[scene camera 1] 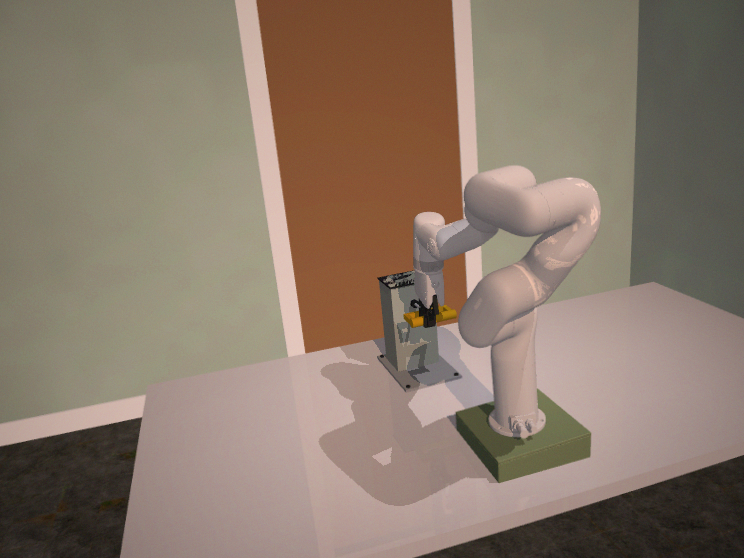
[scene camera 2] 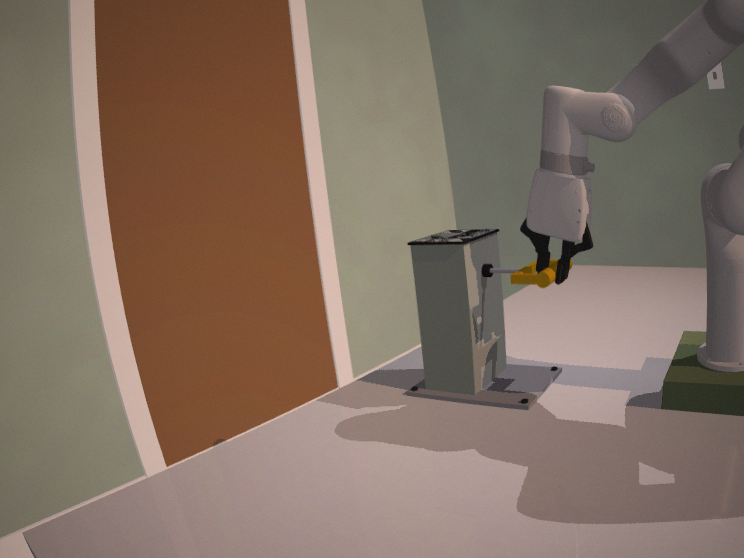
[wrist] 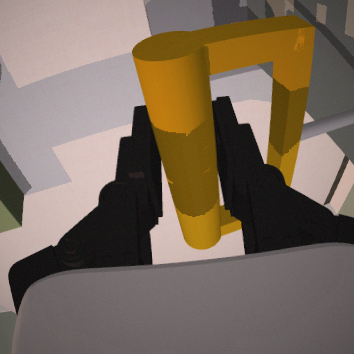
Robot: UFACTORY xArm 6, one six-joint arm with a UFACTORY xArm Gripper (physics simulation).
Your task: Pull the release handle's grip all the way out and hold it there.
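Observation:
The release handle's yellow grip (scene camera 1: pixel 415 319) (scene camera 2: pixel 544 278) (wrist: pixel 175 90) is a round bar on a rectangular yellow frame. It stands out from the front of a grey-green housing (scene camera 1: pixel 390 324) (scene camera 2: pixel 445 312). A stretch of thin grey rod (scene camera 2: pixel 503 271) (wrist: pixel 327 124) shows between the frame and the black collar (scene camera 2: pixel 487 270) on the housing. My gripper (scene camera 1: pixel 429 315) (scene camera 2: pixel 552 273) (wrist: pixel 184 125) points down and is shut on the grip's round bar, with one black finger on each side of it. The inner end of the rod is hidden inside the housing.
The housing stands on a grey base plate (scene camera 1: pixel 437 378) (scene camera 2: pixel 471 398) with dark bolts, on the pale table (scene camera 1: pixel 228 456) (scene camera 2: pixel 300 492). My arm's base stands on a green block (scene camera 1: pixel 543 459) (scene camera 2: pixel 700 393). A brown door panel (scene camera 1: pixel 366 150) (scene camera 2: pixel 210 210) is behind the housing.

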